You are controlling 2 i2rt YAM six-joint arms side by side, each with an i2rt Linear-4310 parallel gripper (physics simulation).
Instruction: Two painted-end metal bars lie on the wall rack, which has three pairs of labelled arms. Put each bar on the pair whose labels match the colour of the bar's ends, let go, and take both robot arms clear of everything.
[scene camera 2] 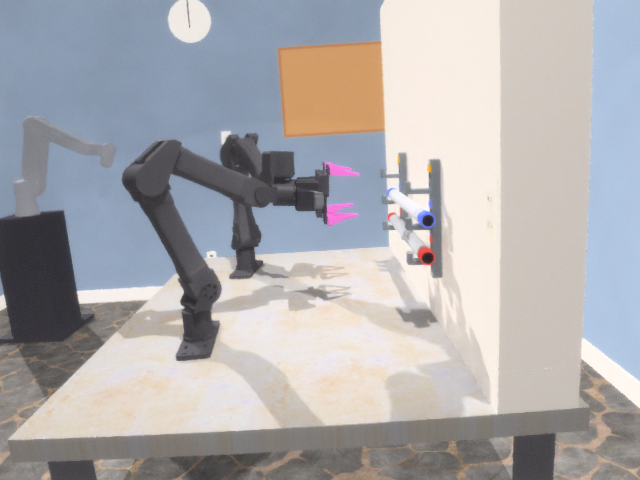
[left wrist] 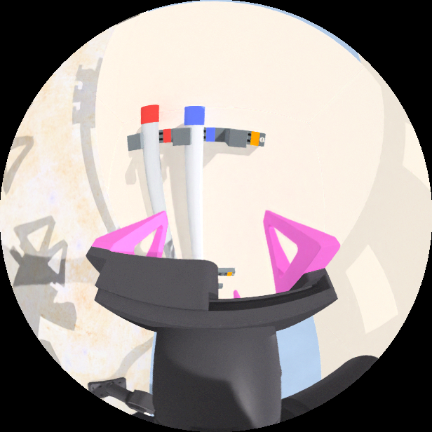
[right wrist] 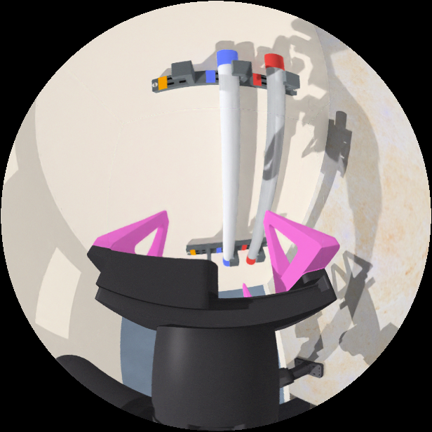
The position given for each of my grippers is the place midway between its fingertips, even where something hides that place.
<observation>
I see my left gripper [left wrist: 215, 215], my right gripper [scene camera 2: 358, 194], a red-ended bar [scene camera 2: 425, 255], a blue-ended bar [scene camera 2: 426, 219] and a pale wall [scene camera 2: 510, 96].
The red-ended bar also shows in the right wrist view [right wrist: 275, 90]. The blue-ended bar also shows in the left wrist view [left wrist: 193, 115] and in the right wrist view [right wrist: 229, 93]. My right gripper shows as well in the right wrist view [right wrist: 215, 215].
</observation>
